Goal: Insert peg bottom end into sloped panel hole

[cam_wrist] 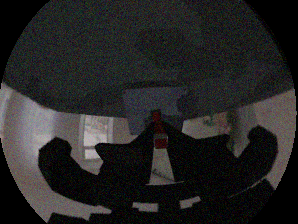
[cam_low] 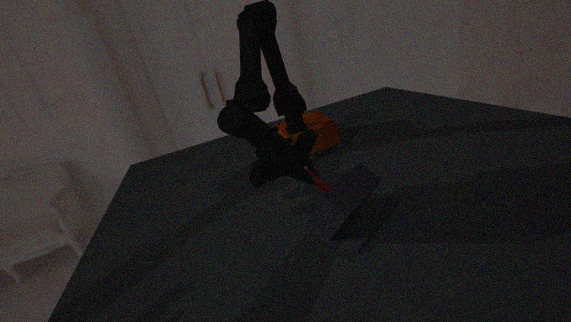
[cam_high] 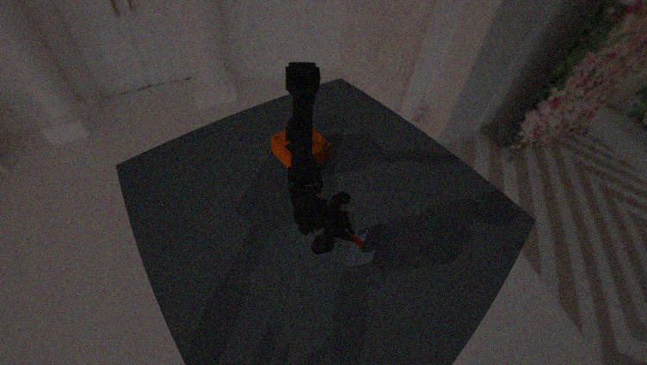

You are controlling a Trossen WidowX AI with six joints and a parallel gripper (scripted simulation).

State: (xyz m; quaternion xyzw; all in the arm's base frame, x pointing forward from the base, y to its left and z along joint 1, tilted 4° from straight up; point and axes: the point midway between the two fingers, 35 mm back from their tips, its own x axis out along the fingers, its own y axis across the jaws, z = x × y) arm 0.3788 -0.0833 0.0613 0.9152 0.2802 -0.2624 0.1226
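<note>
Right now the sloped panel is 5 cm ahead of my gripper tip, 3 cm to the left of it and 4 cm below it. Round my gripper tip: red peg 1 cm behind, 1 cm to the right, 1 cm above.
</note>
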